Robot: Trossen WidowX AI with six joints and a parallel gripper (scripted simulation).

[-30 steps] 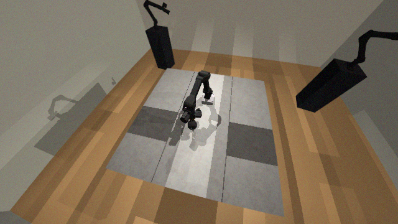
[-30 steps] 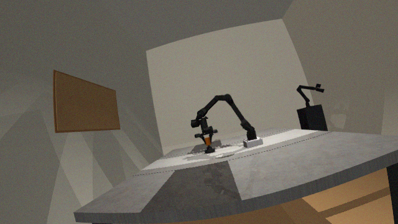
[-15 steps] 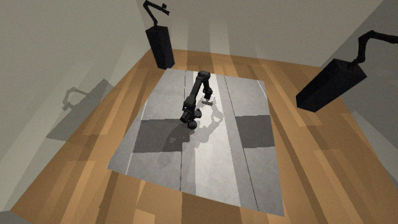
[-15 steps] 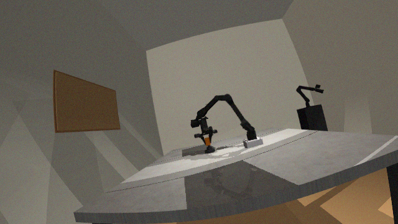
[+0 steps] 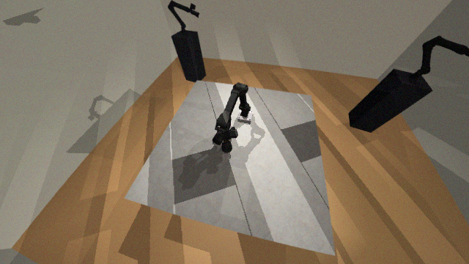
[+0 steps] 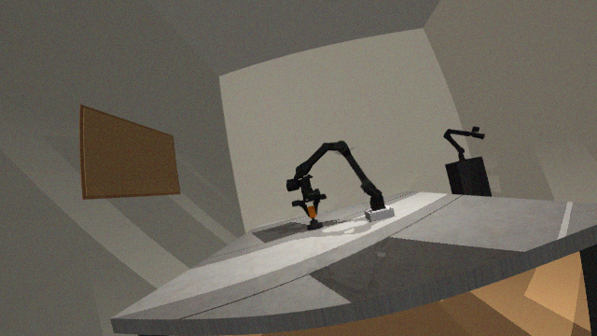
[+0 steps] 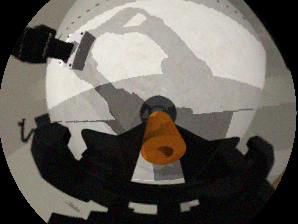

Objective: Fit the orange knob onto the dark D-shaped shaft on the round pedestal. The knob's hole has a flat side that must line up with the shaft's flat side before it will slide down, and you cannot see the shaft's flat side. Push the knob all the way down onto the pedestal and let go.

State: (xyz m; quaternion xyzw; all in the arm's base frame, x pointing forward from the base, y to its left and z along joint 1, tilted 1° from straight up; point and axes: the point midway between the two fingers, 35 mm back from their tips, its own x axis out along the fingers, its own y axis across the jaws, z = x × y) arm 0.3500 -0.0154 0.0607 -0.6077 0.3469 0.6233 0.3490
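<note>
Right now the orange knob is 2 cm above my gripper tip. Also, from my gripper tip: dark round pedestal (4 cm below).
</note>
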